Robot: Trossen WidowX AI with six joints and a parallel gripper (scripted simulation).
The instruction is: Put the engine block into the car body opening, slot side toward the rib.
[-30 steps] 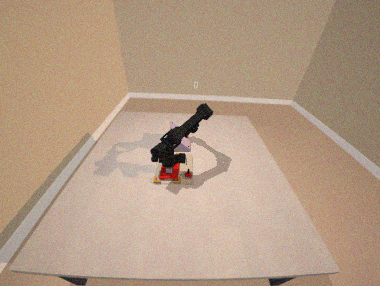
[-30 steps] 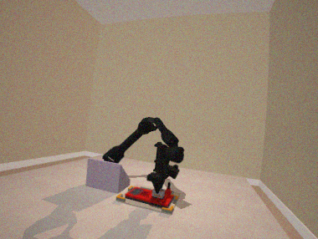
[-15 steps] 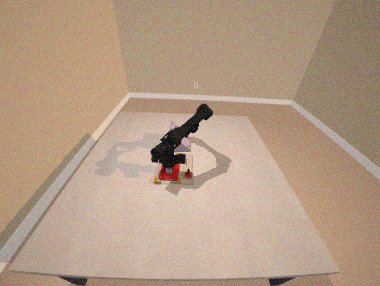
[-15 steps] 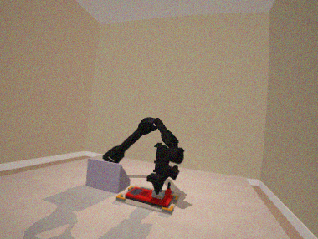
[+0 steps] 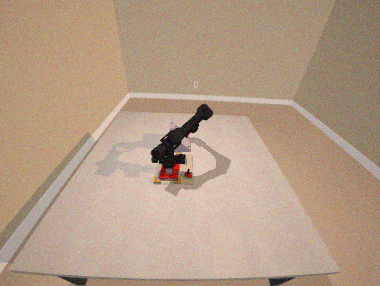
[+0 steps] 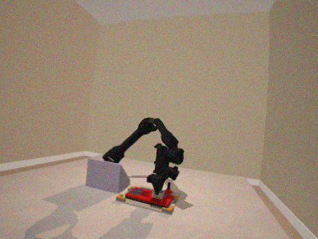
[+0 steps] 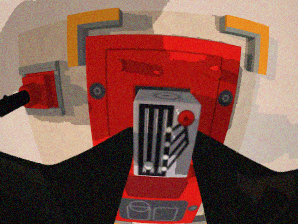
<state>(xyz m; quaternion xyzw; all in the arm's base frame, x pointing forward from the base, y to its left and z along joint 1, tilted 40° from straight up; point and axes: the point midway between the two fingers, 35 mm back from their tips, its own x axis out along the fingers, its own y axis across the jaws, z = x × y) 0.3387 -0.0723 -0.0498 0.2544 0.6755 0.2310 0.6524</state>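
My gripper tip is 3 cm short of the black post, 11 cm to the right of it and 1 cm above it. Round my gripper tip: engine block (1 cm below).
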